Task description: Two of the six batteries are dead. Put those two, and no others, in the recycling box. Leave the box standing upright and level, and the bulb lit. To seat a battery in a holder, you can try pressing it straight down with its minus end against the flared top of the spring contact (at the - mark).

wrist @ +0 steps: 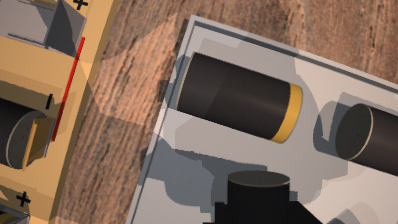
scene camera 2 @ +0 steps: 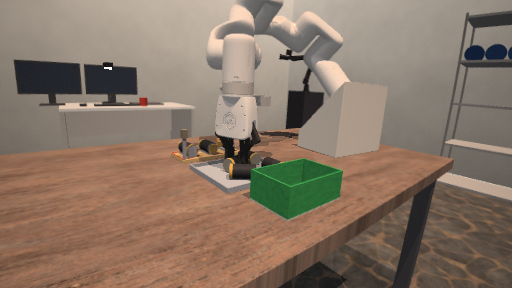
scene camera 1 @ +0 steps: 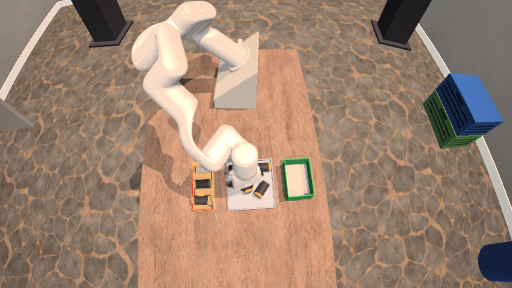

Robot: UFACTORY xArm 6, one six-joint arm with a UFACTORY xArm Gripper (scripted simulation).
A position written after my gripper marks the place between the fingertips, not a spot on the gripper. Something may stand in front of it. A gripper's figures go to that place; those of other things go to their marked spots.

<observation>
My gripper [scene camera 2: 235, 164] is 62 cm from the lens. A green recycling box [scene camera 2: 290, 189]: 39 cm from the lens.
</observation>
